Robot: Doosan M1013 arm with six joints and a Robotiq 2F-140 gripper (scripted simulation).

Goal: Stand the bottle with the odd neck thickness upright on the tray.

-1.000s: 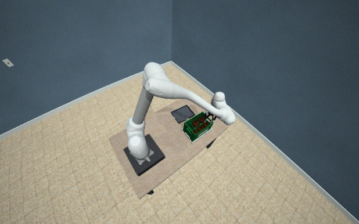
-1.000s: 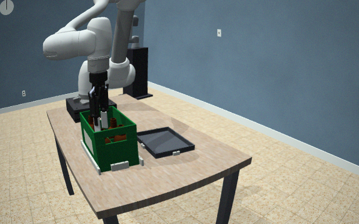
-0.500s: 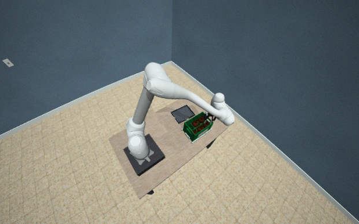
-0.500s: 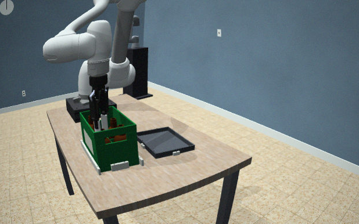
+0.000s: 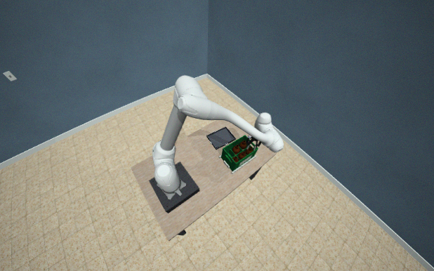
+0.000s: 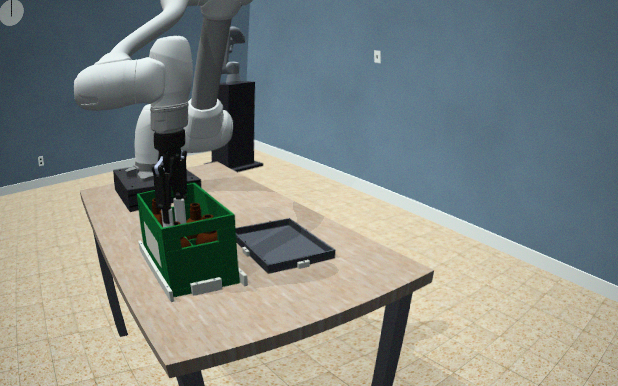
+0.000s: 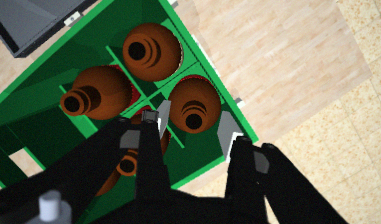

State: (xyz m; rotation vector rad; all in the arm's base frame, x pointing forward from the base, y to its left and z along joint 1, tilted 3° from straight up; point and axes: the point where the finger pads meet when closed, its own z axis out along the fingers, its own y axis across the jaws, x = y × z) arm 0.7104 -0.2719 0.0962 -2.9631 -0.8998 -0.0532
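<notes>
Right now my hand is 10 mm short of the brown bottle, 90 mm to the right of it and 90 mm above it. Also, from my hand: dark tray (20 mm behind, 330 mm to the left, 160 mm below); then green crate (80 mm behind, 60 mm to the left, 90 mm below).
</notes>
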